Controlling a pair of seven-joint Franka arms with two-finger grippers.
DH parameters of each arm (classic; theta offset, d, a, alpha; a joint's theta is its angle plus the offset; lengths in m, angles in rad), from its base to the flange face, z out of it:
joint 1: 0 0.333 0 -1.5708
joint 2: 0 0 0 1.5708
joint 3: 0 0.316 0.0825 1.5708
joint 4: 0 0 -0.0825 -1.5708
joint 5: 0 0.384 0 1.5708
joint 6: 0 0 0.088 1.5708
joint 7: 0 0.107 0 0
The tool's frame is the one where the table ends.
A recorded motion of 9 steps. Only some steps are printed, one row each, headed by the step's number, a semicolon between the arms.
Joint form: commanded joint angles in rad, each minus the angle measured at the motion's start. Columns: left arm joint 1, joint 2, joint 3, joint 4, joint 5, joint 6, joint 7; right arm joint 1, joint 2, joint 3, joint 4, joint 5, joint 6, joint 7.
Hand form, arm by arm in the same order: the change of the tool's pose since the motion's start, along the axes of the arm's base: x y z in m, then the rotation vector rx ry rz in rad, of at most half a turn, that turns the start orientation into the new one. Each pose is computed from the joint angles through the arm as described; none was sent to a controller.
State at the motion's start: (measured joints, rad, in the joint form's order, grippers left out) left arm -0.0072 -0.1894 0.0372 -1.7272 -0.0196 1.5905 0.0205; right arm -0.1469 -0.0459 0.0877 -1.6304 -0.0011 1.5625 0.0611
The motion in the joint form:
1: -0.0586 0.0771 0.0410 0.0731 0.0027 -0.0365 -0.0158; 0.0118 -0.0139 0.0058 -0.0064 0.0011 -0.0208 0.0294
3: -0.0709 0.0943 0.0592 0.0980 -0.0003 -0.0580 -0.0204; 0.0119 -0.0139 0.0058 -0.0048 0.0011 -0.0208 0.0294
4: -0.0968 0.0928 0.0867 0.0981 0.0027 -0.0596 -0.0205; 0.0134 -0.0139 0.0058 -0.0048 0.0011 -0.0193 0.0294
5: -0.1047 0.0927 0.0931 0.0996 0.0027 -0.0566 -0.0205; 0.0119 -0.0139 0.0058 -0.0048 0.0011 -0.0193 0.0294
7: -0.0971 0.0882 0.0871 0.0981 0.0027 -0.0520 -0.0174; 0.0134 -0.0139 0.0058 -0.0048 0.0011 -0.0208 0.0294
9: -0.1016 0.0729 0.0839 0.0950 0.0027 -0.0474 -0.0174; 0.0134 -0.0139 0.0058 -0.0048 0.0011 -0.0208 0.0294
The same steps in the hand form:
1: 0.0214 -0.0077 -0.0080 -0.0004 0.0411 -0.0025; -0.0060 0.0103 0.0026 -0.0006 0.0133 -0.0119
3: 0.0248 -0.0048 -0.0072 -0.0042 0.0551 0.0073; -0.0059 0.0103 0.0034 -0.0007 0.0117 -0.0118
4: 0.0242 -0.0028 -0.0066 -0.0040 0.0554 0.0090; -0.0057 0.0111 0.0035 -0.0008 0.0102 -0.0103
5: 0.0245 -0.0034 -0.0057 -0.0046 0.0508 0.0075; -0.0058 0.0103 0.0035 -0.0008 0.0102 -0.0118
7: 0.0236 -0.0026 -0.0036 -0.0044 0.0431 0.0062; -0.0059 0.0111 0.0034 -0.0007 0.0117 -0.0103
9: 0.0193 -0.0061 0.0032 -0.0055 0.0264 -0.0015; -0.0059 0.0111 0.0034 -0.0007 0.0117 -0.0103

